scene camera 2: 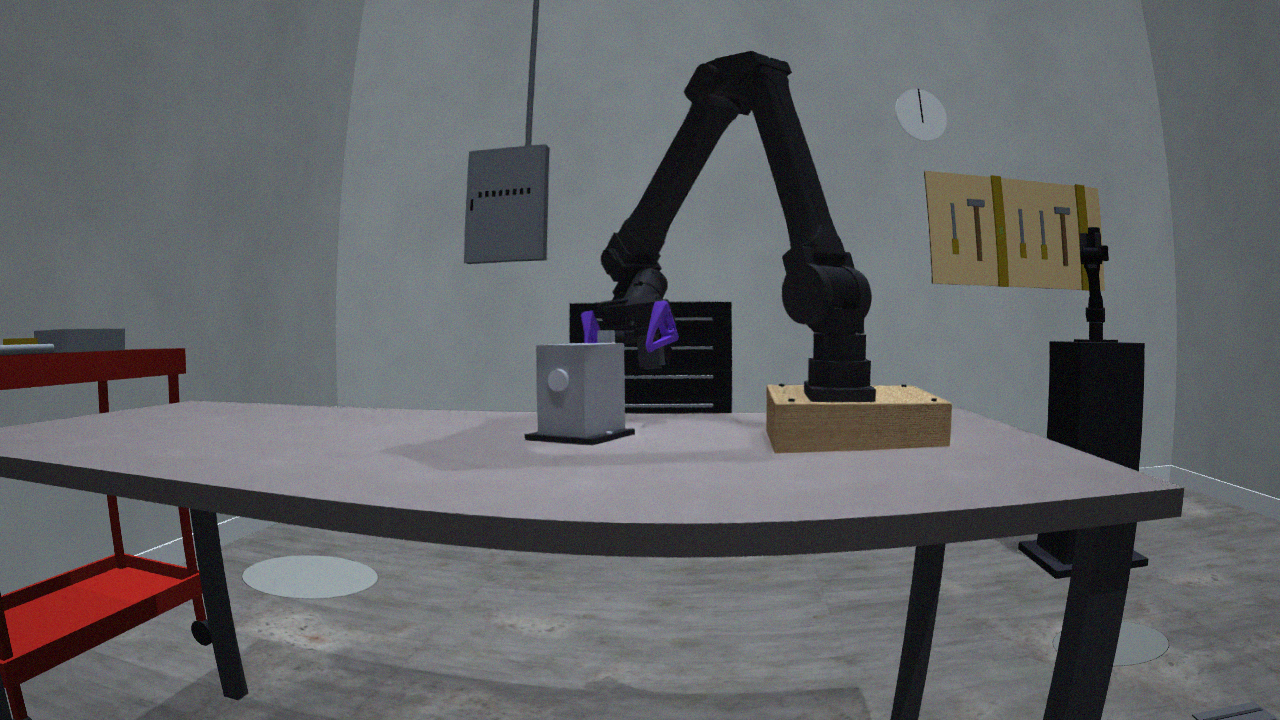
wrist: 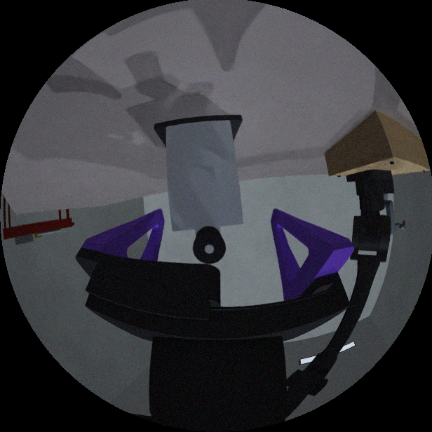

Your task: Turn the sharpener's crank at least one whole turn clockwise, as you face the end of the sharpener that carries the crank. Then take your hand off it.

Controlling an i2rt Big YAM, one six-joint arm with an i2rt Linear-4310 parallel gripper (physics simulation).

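Places are measured from the arm's base along level axes (x ahead, y left, z up), in metres.
Pixels of known places: arm's base, link origin: [scene camera 2: 838, 396].
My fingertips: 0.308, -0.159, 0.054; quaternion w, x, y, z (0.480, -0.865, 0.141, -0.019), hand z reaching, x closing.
For each thing: its top centre in the pictures, then the offset to it from my fingertips, as dx, dy, dz. "spot": a spot on its surface instead. Level surfaces: height alone.
- grey sharpener, surface spot: [scene camera 2: 581, 394] spot: +0.026, +0.144, -0.050
- pale round disc, surface spot: [scene camera 2: 557, 379] spot: +0.058, +0.141, -0.031
- table, surface height: dz -0.114
The grey sharpener [scene camera 2: 581, 394] [wrist: 200, 175] stands upright on its black base plate [scene camera 2: 581, 437] on the table. A pale round disc [scene camera 2: 557, 379] is on the side facing scene camera 2. In the wrist view the crank's black round handle [wrist: 209, 245] points towards the camera at the body's top edge. The grey crank arm blends with the body, and the body mostly hides the crank in the scene view. My gripper [scene camera 2: 620, 344] [wrist: 217, 214] is open at the crank end. Its purple fingers stand either side of the handle, with a visible gap on each side in the wrist view.
My arm's wooden base block [scene camera 2: 854, 425] [wrist: 367, 147] stands on the table [scene camera 2: 358, 483], right of the sharpener. A red cart [scene camera 2: 89, 365] [wrist: 40, 227] stands off the left end. A black drawer cabinet [scene camera 2: 684, 358] is behind the sharpener.
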